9 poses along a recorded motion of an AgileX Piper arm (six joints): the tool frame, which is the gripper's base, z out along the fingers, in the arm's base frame.
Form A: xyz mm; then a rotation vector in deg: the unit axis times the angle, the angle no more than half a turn.
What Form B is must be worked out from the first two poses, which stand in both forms.
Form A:
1: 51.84, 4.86, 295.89, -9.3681, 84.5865, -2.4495
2: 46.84, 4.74, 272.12, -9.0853, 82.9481, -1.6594
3: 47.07, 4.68, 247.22, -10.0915, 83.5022, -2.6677
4: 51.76, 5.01, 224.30, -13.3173, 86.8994, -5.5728
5: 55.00, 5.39, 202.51, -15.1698, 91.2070, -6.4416
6: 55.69, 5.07, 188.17, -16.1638, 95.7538, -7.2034
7: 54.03, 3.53, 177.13, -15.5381, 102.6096, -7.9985
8: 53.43, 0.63, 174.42, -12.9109, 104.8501, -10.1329
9: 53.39, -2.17, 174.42, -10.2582, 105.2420, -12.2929
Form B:
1: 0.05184, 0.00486, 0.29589; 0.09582, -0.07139, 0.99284; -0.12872, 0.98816, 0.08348; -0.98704, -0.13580, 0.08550
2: 0.04684, 0.00474, 0.27212; 0.12439, -0.07611, 0.98931; -0.11562, 0.98915, 0.09064; -0.98547, -0.12566, 0.11424
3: 0.04707, 0.00468, 0.24722; 0.11480, -0.07533, 0.99053; -0.13841, 0.98618, 0.09104; -0.98370, -0.14755, 0.10279
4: 0.05176, 0.00501, 0.22430; 0.05542, -0.08094, 0.99518; -0.20739, 0.97404, 0.09077; -0.97669, -0.21142, 0.03719
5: 0.05500, 0.00539, 0.20251; -0.01879, -0.09918, 0.99489; -0.23803, 0.96690, 0.09190; -0.97108, -0.23509, -0.04177
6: 0.05569, 0.00507, 0.18817; -0.09728, -0.11082, 0.98907; -0.25755, 0.96273, 0.08254; -0.96136, -0.24670, -0.12219
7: 0.05403, 0.00353, 0.17713; -0.21569, -0.10845, 0.97042; -0.25751, 0.96495, 0.05060; -0.94189, -0.23898, -0.23606
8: 0.05343, 0.00063, 0.17442; -0.25885, -0.06185, 0.96393; -0.24530, 0.96944, -0.00366; -0.93425, -0.23740, -0.26612
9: 0.05339, -0.00217, 0.17442; -0.27131, -0.01150, 0.96242; -0.23300, 0.97097, -0.05408; -0.93386, -0.23892, -0.26612
